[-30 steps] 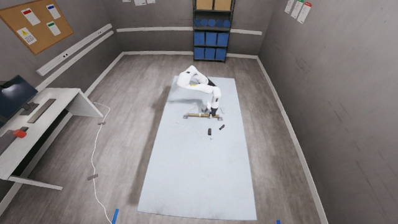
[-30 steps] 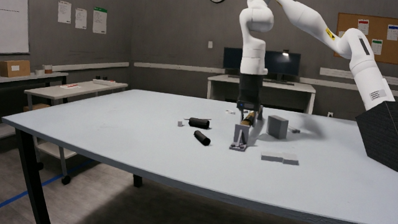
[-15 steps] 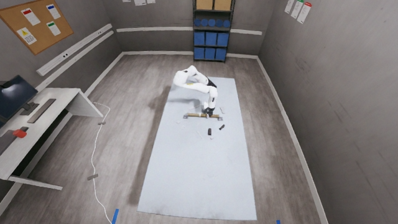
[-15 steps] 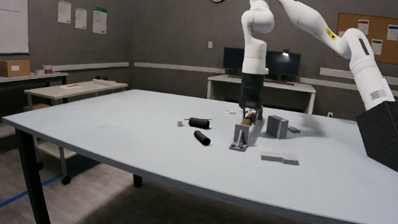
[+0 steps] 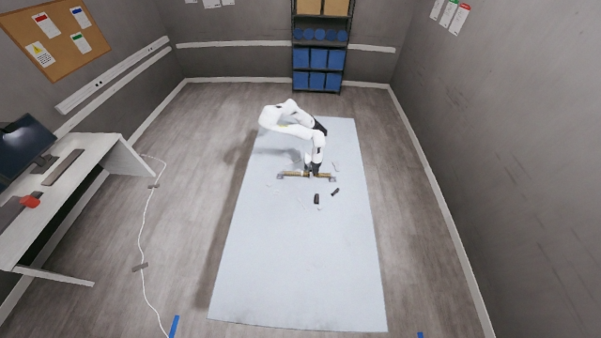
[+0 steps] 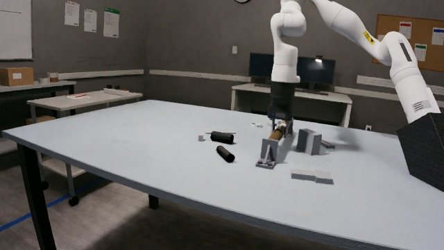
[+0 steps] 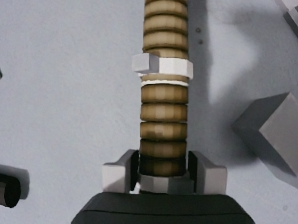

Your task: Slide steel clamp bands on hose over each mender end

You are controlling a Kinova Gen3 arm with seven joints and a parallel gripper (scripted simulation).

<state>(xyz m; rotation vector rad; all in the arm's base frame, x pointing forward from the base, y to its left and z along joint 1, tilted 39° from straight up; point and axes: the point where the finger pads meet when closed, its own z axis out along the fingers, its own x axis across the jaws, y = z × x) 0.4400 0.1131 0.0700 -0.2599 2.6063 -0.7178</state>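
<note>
My hand is 10 cm past the grey block, 2 cm to the left of it and 2 cm above it.
</note>
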